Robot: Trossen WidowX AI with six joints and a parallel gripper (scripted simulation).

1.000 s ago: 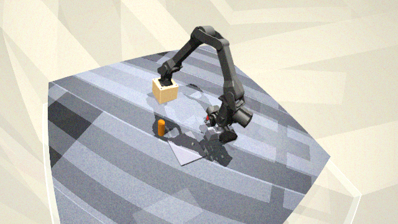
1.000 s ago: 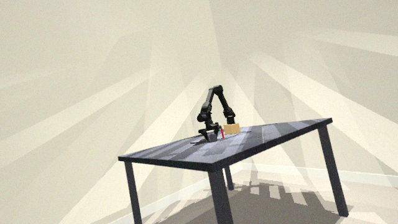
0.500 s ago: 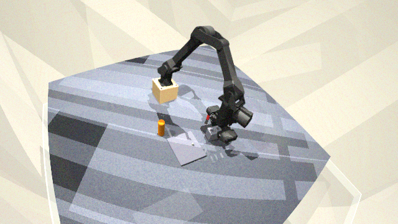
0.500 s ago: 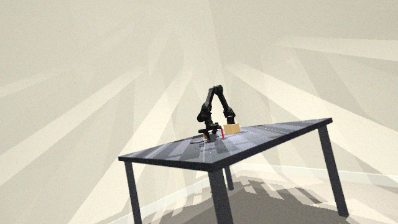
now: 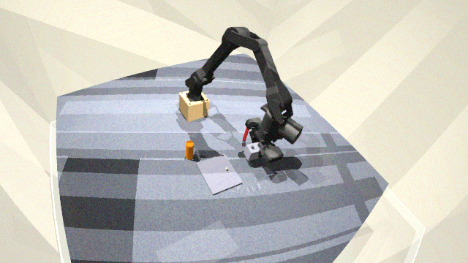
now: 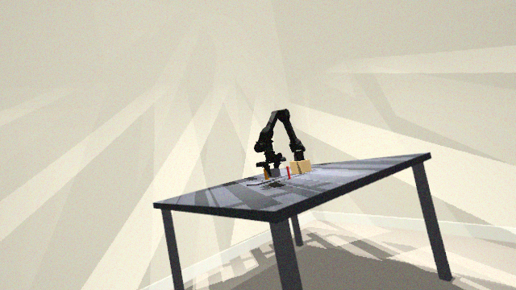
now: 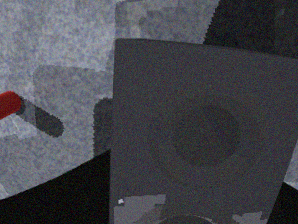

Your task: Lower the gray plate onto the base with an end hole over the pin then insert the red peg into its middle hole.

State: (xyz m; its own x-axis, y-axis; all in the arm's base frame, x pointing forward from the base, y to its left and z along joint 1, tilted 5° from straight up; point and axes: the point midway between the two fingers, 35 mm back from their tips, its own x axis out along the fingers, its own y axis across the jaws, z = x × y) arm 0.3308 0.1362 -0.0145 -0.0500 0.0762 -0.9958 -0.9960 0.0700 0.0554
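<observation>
Now: gripper tip 15 cm to the left of the base, 3 cm above it and 1 cm short of it. Round my gripper tip: red peg 10 cm behind, 1 cm to the left; orange cylinder 24 cm to the right, 10 cm behind; gray plate 3 cm above.
</observation>
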